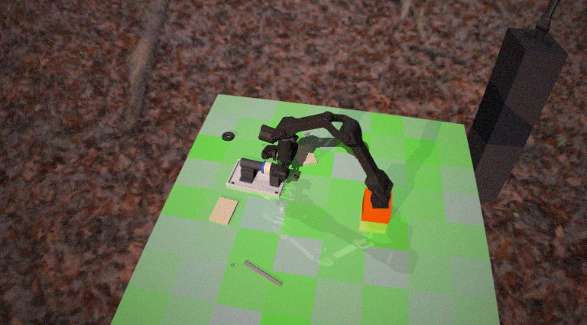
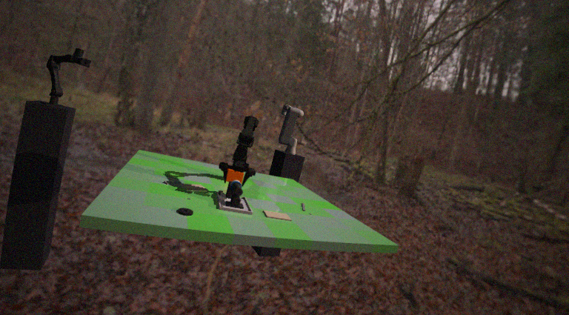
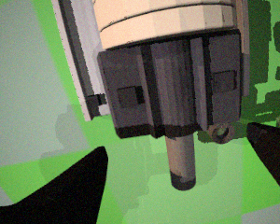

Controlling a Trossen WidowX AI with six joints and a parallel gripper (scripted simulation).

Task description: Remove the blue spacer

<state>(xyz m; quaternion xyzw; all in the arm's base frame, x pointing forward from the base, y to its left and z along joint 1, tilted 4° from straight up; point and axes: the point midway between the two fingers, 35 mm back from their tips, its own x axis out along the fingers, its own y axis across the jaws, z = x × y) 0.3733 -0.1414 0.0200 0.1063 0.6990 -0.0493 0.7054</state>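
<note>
Now: gripper tip 70 mm short of the tan spacer, 20 mm to the left of it and 10 mm below it. Also, from my gripper tip: grey bar 60 mm ahead, 430 mm to the left, 60 mm below; blue spacer 90 mm ahead, 20 mm to the right, 10 mm above; black disc 280 mm ahead, 280 mm to the right, 60 mm below.
</note>
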